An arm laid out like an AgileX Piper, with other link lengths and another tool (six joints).
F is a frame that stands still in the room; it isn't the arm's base.
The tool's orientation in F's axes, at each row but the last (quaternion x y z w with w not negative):
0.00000 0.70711 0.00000 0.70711
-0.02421 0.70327 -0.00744 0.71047
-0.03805 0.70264 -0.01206 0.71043
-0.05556 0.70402 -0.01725 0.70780
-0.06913 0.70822 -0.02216 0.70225
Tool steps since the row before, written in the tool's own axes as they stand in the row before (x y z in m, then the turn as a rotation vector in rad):
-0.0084 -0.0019 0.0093 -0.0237 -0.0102 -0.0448
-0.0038 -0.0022 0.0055 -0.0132 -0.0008 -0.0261
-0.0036 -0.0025 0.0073 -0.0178 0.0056 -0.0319
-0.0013 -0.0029 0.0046 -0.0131 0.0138 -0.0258
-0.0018 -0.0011 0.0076 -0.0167 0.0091 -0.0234
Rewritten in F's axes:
0.0093 -0.0019 0.0084 -0.0448 -0.0102 0.0237
0.0055 -0.0019 0.0039 -0.0262 -0.0008 0.0130
0.0073 -0.0020 0.0038 -0.0323 0.0057 0.0170
0.0047 -0.0025 0.0016 -0.0266 0.0136 0.0115
0.0077 -0.0004 0.0018 -0.0239 0.0096 0.0157

